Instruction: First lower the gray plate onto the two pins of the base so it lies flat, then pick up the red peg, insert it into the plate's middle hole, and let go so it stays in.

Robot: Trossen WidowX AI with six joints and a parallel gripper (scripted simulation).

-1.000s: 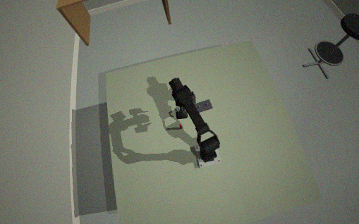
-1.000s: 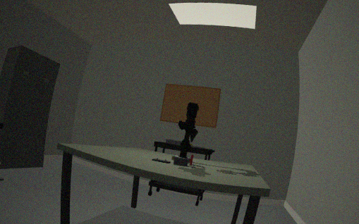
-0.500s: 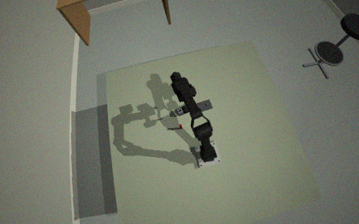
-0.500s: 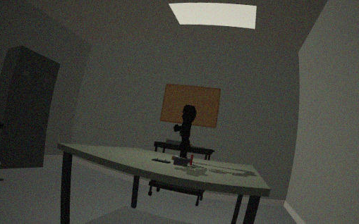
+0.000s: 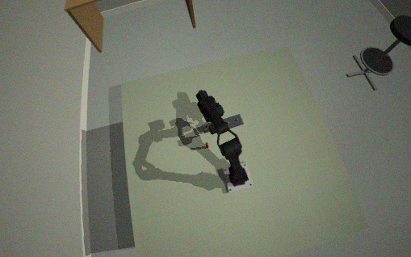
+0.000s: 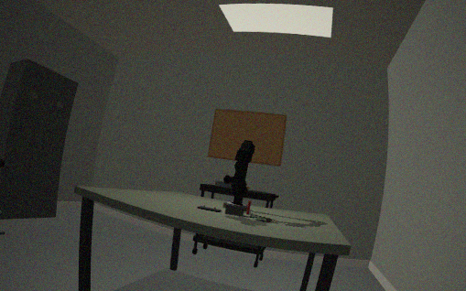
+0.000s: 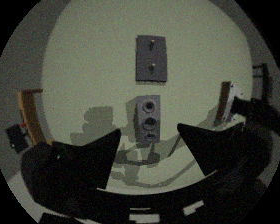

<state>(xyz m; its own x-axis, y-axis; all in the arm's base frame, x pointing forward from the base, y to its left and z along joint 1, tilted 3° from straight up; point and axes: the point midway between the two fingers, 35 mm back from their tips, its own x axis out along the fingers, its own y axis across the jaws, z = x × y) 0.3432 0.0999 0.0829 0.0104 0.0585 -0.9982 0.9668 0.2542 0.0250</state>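
Right now the gray plate is 4 cm below my gripper tip. Also, from my gripper tip: red peg: 12 cm behind, 4 cm to the left, 3 cm below.
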